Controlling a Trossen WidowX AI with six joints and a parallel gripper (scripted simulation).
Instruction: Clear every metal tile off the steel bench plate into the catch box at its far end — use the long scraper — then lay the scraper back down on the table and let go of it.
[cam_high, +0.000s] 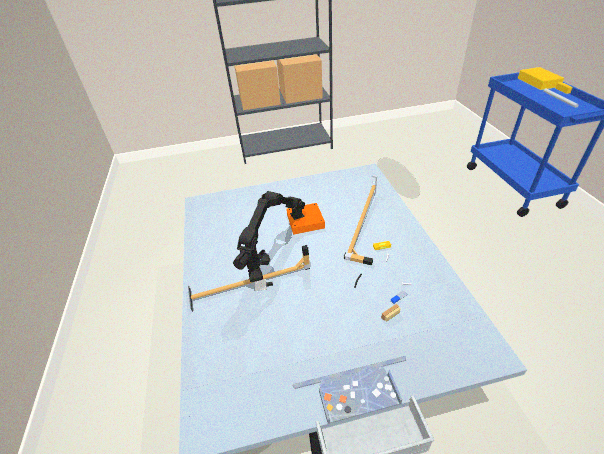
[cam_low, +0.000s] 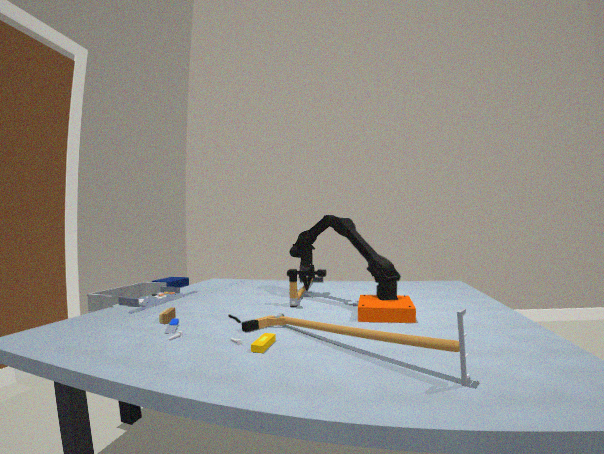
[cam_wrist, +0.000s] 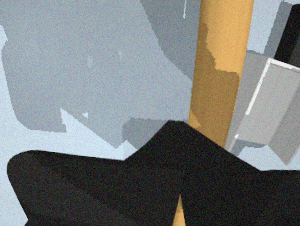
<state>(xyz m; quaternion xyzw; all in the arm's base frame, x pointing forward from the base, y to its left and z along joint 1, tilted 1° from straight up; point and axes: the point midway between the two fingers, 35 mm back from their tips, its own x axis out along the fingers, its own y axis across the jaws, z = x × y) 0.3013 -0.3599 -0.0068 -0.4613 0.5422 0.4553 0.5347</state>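
My gripper tip is now 10 mm short of the scraper, 30 mm to the left of it and 50 mm below it. Also, from my gripper tip: white-and-black piece 60 mm ahead, 30 mm to the left, 10 mm below; wooden block 470 mm ahead, 460 mm to the left; black curved strip 240 mm ahead, 440 mm to the left, 10 mm below.
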